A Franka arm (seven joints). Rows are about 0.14 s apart.
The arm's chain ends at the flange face. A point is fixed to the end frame.
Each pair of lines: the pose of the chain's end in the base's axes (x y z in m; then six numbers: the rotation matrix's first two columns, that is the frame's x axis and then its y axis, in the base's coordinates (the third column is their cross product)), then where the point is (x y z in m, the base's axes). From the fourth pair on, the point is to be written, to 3 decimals.
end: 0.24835 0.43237 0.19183 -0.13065 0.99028 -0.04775 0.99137 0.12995 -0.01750
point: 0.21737 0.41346 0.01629
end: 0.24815 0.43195 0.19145 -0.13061 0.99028 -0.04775 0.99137 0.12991 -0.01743
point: 0.21718 0.41304 0.01590
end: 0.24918 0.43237 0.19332 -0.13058 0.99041 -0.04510 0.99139 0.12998 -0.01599
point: 0.21840 0.41395 0.01769
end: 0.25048 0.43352 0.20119 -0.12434 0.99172 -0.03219 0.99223 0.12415 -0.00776
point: 0.221 0.418 0.025
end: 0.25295 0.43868 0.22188 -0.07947 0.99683 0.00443 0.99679 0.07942 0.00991
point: 0.225 0.431 0.045
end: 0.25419 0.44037 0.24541 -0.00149 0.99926 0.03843 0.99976 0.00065 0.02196
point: 0.228 0.441 0.068
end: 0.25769 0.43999 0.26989 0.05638 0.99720 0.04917 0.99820 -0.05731 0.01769
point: 0.231 0.444 0.093
